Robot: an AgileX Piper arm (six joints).
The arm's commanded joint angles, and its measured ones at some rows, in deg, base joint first. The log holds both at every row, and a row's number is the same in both.
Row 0, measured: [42.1 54.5 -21.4 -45.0 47.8 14.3]
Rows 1 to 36, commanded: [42.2 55.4 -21.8 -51.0 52.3 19.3]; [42.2 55.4 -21.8 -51.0 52.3 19.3]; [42.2 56.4 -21.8 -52.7 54.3 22.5]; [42.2 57.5 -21.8 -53.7 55.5 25.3]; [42.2 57.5 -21.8 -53.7 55.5 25.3]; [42.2 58.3 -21.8 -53.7 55.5 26.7]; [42.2 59.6 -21.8 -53.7 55.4 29.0]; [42.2 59.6 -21.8 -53.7 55.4 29.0]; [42.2 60.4 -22.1 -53.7 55.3 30.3]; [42.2 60.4 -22.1 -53.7 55.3 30.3]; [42.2 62.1 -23.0 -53.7 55.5 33.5]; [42.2 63.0 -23.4 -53.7 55.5 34.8]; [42.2 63.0 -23.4 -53.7 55.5 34.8]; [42.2 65.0 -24.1 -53.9 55.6 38.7]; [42.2 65.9 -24.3 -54.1 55.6 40.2]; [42.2 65.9 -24.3 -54.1 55.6 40.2]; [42.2 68.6 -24.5 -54.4 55.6 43.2]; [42.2 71.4 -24.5 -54.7 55.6 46.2]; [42.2 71.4 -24.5 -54.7 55.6 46.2]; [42.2 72.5 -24.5 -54.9 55.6 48.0]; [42.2 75.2 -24.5 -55.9 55.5 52.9]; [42.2 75.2 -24.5 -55.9 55.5 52.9]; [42.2 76.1 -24.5 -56.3 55.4 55.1]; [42.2 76.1 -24.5 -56.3 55.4 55.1]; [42.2 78.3 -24.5 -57.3 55.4 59.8]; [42.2 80.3 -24.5 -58.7 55.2 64.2]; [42.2 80.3 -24.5 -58.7 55.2 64.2]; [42.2 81.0 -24.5 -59.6 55.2 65.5]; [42.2 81.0 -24.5 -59.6 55.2 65.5]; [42.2 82.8 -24.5 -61.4 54.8 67.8]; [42.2 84.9 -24.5 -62.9 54.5 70.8]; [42.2 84.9 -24.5 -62.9 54.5 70.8]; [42.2 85.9 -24.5 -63.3 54.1 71.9]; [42.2 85.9 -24.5 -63.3 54.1 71.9]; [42.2 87.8 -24.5 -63.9 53.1 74.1]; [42.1 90.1 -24.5 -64.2 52.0 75.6]
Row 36, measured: [42.1 87.7 -24.1 -60.8 50.2 73.2]
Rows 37 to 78, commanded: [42.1 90.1 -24.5 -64.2 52.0 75.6]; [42.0 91.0 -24.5 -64.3 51.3 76.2]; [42.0 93.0 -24.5 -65.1 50.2 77.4]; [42.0 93.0 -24.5 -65.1 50.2 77.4]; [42.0 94.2 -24.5 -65.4 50.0 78.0]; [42.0 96.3 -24.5 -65.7 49.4 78.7]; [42.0 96.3 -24.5 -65.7 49.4 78.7]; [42.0 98.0 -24.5 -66.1 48.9 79.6]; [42.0 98.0 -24.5 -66.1 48.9 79.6]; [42.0 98.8 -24.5 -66.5 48.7 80.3]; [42.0 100.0 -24.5 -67.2 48.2 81.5]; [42.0 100.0 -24.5 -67.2 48.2 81.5]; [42.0 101.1 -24.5 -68.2 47.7 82.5]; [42.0 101.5 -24.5 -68.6 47.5 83.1]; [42.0 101.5 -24.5 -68.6 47.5 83.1]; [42.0 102.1 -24.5 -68.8 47.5 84.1]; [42.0 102.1 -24.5 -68.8 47.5 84.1]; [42.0 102.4 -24.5 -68.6 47.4 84.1]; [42.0 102.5 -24.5 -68.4 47.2 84.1]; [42.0 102.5 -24.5 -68.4 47.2 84.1]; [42.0 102.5 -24.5 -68.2 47.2 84.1]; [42.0 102.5 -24.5 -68.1 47.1 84.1]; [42.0 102.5 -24.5 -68.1 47.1 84.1]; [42.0 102.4 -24.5 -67.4 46.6 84.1]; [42.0 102.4 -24.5 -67.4 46.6 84.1]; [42.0 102.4 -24.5 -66.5 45.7 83.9]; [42.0 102.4 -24.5 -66.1 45.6 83.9]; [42.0 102.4 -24.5 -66.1 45.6 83.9]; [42.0 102.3 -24.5 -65.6 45.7 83.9]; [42.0 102.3 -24.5 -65.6 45.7 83.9]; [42.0 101.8 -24.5 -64.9 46.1 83.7]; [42.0 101.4 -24.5 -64.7 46.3 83.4]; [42.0 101.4 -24.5 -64.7 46.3 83.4]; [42.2 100.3 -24.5 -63.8 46.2 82.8]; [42.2 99.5 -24.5 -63.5 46.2 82.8]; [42.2 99.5 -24.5 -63.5 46.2 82.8]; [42.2 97.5 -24.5 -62.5 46.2 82.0]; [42.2 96.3 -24.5 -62.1 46.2 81.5]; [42.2 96.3 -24.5 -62.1 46.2 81.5]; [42.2 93.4 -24.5 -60.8 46.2 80.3]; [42.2 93.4 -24.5 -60.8 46.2 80.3]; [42.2 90.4 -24.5 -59.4 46.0 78.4]
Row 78, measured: [42.1 94.1 -24.2 -61.1 45.3 81.1]
